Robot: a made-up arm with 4 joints. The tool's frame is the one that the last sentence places.
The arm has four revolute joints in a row. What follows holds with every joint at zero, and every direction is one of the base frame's.
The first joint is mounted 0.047 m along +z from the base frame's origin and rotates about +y.
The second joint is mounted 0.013 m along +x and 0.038 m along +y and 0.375 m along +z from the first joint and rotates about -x.
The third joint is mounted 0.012 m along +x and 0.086 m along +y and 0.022 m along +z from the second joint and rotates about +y.
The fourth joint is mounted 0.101 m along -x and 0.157 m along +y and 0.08 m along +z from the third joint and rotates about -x.
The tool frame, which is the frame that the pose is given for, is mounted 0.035 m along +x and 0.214 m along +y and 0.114 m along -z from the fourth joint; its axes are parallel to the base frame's.
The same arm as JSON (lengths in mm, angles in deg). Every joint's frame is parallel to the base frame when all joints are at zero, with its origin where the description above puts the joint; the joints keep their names.
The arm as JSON. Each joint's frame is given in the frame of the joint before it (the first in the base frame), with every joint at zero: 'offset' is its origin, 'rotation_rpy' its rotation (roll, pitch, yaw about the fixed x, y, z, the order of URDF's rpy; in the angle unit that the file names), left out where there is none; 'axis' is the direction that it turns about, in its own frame. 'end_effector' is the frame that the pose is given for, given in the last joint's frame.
{"length_unit": "mm", "angle_unit": "deg", "chain": [
  {"id": "joint 1", "offset": [0.0, 0.0, 47.0], "axis": [0.0, 1.0, 0.0]},
  {"id": "joint 2", "offset": [13.0, 38.0, 375.0], "axis": [-1.0, 0.0, 0.0]},
  {"id": "joint 3", "offset": [12.0, 86.0, 22.0], "axis": [0.0, 1.0, 0.0]},
  {"id": "joint 4", "offset": [-101.0, 157.0, 80.0], "axis": [-1.0, 0.0, 0.0]}
], "end_effector": {"offset": [35.0, 214.0, -114.0]}}

